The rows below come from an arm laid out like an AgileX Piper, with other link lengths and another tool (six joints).
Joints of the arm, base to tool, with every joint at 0 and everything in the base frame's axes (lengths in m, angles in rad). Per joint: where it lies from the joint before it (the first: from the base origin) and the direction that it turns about. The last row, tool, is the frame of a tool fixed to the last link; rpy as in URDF.
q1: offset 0 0 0.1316 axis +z
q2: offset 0 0 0 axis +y
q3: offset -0.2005 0 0.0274 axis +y
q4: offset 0.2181 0 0.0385 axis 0.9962 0 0.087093
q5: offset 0 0 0 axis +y
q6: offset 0.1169 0 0.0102 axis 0.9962 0 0.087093
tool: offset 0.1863 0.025 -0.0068 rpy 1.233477 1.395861 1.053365
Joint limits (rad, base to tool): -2.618..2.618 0..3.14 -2.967..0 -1.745..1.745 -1.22..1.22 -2.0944..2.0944
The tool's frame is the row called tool.
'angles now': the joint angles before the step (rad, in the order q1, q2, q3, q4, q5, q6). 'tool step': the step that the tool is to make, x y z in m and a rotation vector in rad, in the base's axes. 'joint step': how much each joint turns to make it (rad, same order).
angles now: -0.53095, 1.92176, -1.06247, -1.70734, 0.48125, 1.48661
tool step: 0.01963, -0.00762, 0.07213, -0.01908, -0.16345, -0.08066
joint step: 0.02682, -0.12637, -0.08547, 0.22790, 0.04337, -0.12662
